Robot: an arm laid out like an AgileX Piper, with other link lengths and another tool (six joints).
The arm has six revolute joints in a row. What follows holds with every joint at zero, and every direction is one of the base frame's.
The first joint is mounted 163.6 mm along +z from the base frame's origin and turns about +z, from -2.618 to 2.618 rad.
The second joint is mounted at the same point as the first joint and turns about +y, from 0 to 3.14 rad.
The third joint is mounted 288.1 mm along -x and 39.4 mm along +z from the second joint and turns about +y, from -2.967 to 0 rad.
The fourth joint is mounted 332.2 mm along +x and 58.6 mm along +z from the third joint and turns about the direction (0.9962, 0, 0.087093), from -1.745 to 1.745 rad.
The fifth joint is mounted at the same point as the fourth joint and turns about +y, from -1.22 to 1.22 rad.
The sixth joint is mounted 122.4 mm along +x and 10.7 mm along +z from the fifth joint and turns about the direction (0.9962, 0, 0.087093), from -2.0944 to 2.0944 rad.
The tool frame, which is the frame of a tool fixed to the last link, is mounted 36.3 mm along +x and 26 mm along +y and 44.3 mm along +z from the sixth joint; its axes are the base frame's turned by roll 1.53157, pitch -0.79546 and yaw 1.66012 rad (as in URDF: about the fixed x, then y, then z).
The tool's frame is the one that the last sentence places.
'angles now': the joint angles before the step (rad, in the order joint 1, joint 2, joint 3, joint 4, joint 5, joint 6). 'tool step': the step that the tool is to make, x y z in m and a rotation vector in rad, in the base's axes. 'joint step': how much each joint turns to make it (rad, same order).
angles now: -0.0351 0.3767 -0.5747 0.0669 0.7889 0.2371
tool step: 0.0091 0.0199 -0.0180 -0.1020 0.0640 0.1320
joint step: 0.0453 0.0553 0.0043 0.0298 0.0122 -0.1531
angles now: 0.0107 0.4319 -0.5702 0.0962 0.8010 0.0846
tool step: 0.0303 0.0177 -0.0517 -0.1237 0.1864 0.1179
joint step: 0.0617 0.1888 -0.0001 -0.0394 0.0082 -0.0979
